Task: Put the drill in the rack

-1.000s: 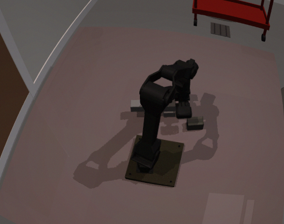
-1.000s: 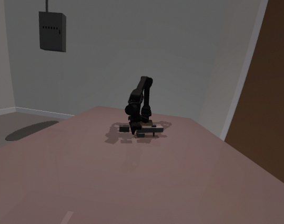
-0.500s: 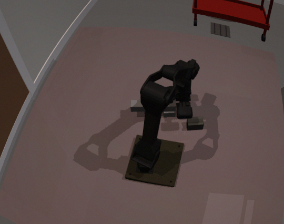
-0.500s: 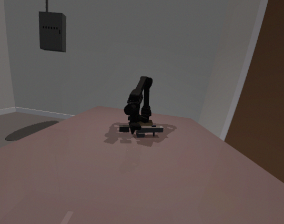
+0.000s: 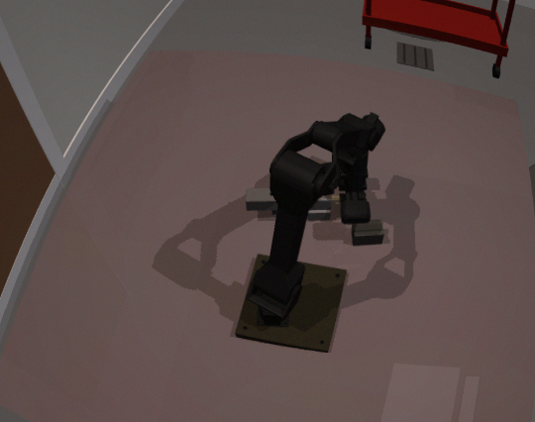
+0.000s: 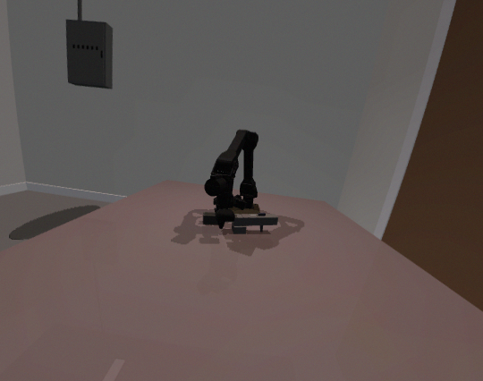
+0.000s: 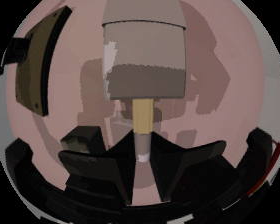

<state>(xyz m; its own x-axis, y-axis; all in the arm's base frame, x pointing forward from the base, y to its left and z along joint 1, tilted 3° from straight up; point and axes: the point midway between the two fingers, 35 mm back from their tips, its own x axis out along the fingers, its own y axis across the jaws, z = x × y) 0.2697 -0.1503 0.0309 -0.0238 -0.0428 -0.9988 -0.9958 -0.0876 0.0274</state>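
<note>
The tan drill is 50 mm to the left of my gripper tip and 40 mm above it. Round my gripper tip: rack (70 mm behind, 40 mm to the right, 10 mm above); then dark key (10 mm behind, 160 mm to the left, 40 mm above); then grey housing (10 mm behind, 130 mm to the left, 30 mm above).
</note>
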